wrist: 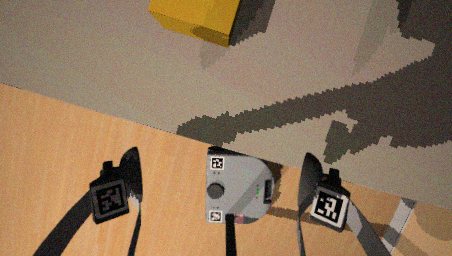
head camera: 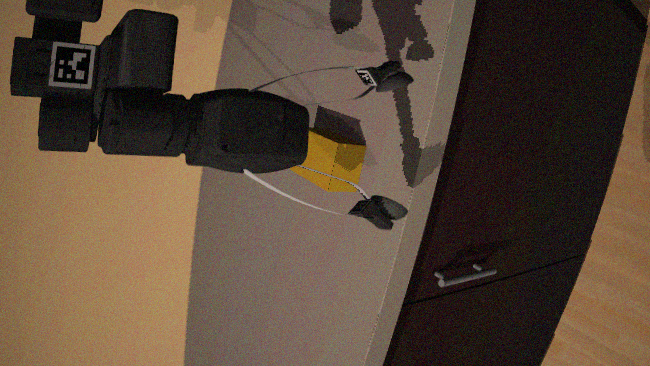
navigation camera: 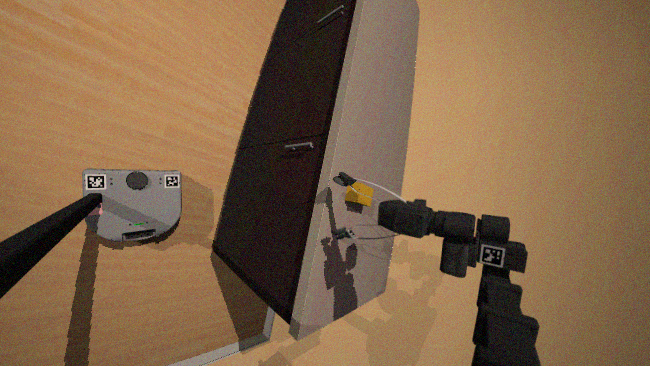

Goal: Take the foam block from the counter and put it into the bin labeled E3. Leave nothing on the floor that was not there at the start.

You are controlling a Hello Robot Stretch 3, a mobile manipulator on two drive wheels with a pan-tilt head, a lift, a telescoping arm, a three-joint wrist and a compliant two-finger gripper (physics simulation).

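Places are measured from the robot's base along level axes (x ahead, y left, z up), in metres.
Where they show: gripper, between the fingertips: [wrist: 221,168] [head camera: 404,145] [navigation camera: 333,204]; robot's base, origin of its link: [wrist: 217,177] [navigation camera: 137,179].
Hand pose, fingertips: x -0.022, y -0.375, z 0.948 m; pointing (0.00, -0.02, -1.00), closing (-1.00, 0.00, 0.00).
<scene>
Each offset is from my fingertips to the top centre of the thing. "pt": to the spot under its first point. Level surfaces: height alone.
The yellow foam block {dz +0.007, dx +0.015, dy -0.151 m} [head camera: 322,154] [navigation camera: 361,194] [wrist: 197,15] sits on the grey counter {dz -0.038 m} [head camera: 280,280] [navigation camera: 382,100] [wrist: 100,65]. In the wrist view it is cut off by the top edge. My gripper [head camera: 393,143] [navigation camera: 344,206] [wrist: 221,168] is open, its two fingers wide apart with nothing between them. It hangs above the counter; in the head view the fingertips lie beyond the block, towards the counter's front edge. The gripper body hides part of the block in the head view. The bin labeled E3 does not show in these views.
The dark cabinet front {pt dz -0.260, dx +0.009, dy -0.033 m} [head camera: 505,165] [navigation camera: 280,190] has bar handles, one {pt dz -0.194, dx +0.173, dy -0.041 m} [head camera: 467,278] [navigation camera: 299,145] near the block. My grey base [navigation camera: 120,200] [wrist: 240,172] stands on the wooden floor before it. A pale strip [navigation camera: 215,354] [wrist: 401,220] lies on the floor near the counter's end.
</scene>
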